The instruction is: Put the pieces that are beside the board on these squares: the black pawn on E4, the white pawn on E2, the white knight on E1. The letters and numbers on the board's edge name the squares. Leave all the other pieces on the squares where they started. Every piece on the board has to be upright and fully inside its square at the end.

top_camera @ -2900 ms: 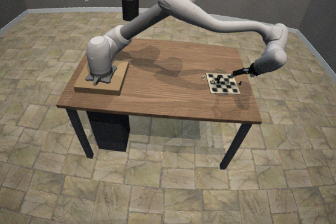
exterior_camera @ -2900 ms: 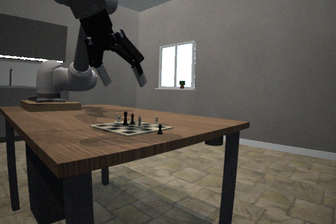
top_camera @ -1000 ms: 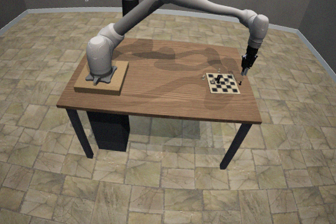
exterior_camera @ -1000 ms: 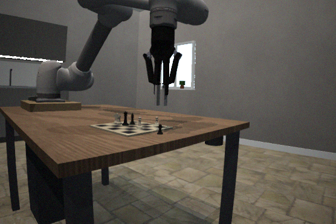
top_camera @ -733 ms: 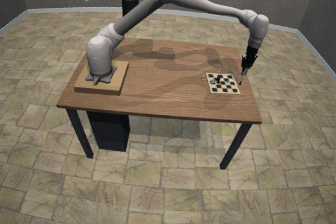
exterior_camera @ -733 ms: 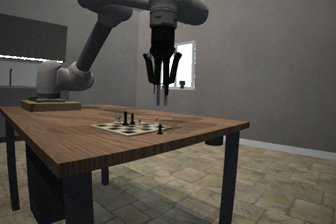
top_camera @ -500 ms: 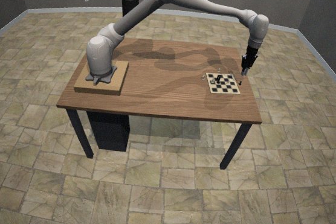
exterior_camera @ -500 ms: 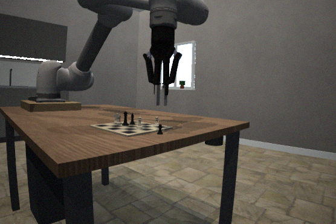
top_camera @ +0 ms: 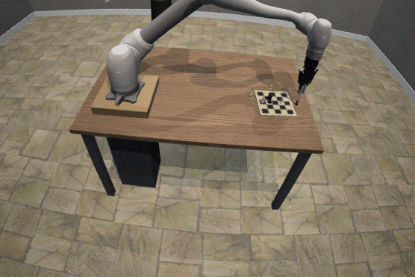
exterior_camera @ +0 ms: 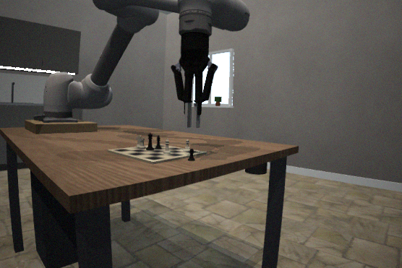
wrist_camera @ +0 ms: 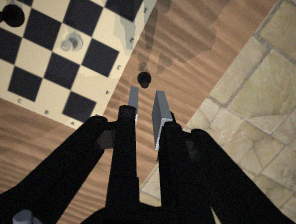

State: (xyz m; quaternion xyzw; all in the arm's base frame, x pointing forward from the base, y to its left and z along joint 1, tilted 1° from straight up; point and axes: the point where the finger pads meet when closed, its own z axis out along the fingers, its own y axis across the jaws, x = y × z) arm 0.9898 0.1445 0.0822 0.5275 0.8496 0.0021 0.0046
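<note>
Right now my hand is 110 mm above the black pawn. From my hand the other things lie so: white pawn 160 mm behind, 120 mm to the left, 110 mm below; chessboard 140 mm behind, 120 mm below, 20 mm to the right; pale pawn 100 mm behind, 90 mm below, 10 mm to the right.
</note>
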